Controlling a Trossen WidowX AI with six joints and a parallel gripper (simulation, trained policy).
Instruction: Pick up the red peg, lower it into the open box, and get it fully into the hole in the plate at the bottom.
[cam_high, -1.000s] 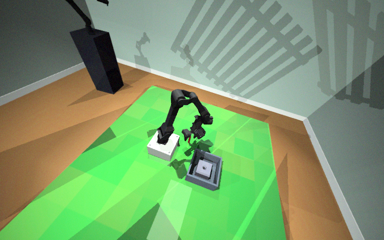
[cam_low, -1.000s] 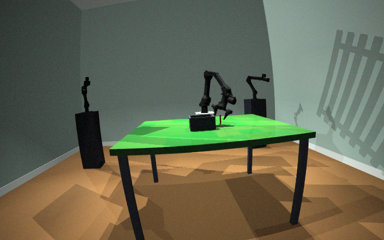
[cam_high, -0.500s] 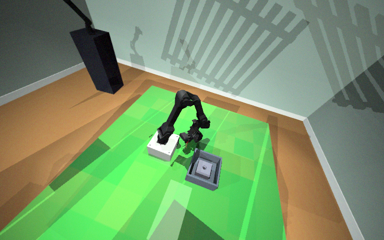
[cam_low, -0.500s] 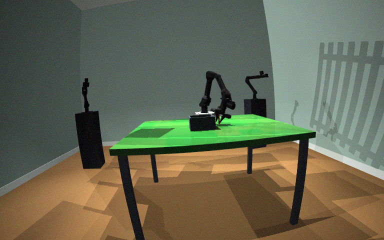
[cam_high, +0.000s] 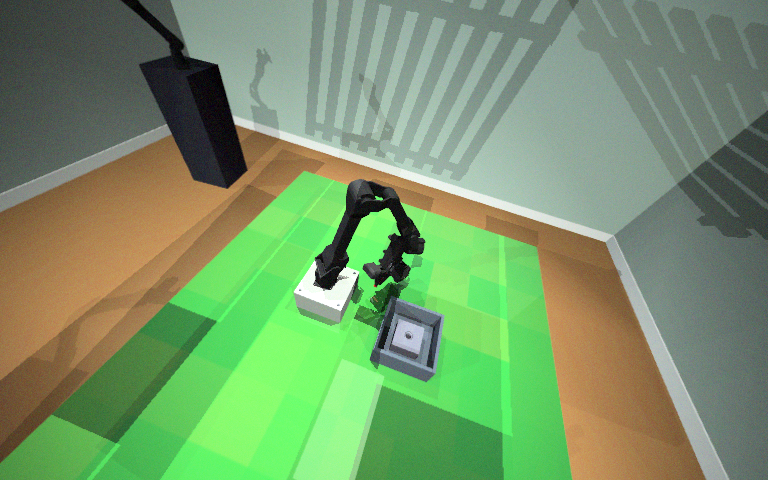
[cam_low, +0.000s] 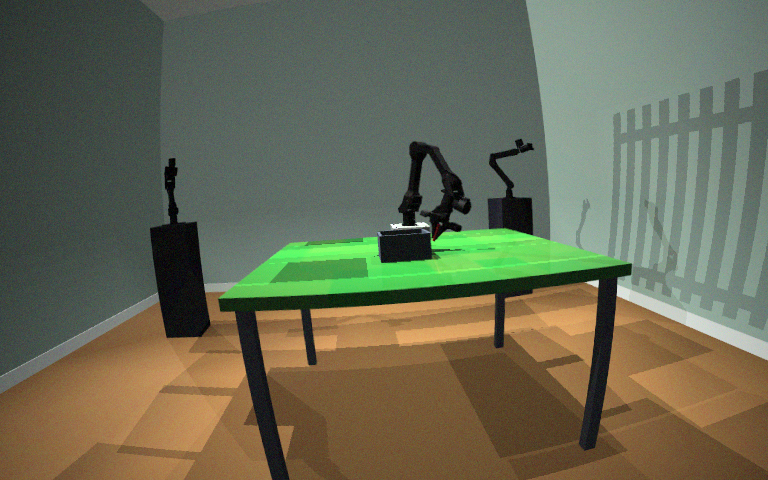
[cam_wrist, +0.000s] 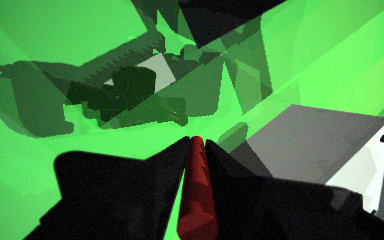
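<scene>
Now: gripper tip 140 mm short of the pale plate and 160 mm to the left of it. The rest, counted from my gripper tip: grey box: 140 mm ahead, 160 mm to the right, 20 mm below; red peg: 10 mm to the left, 30 mm above.
</scene>
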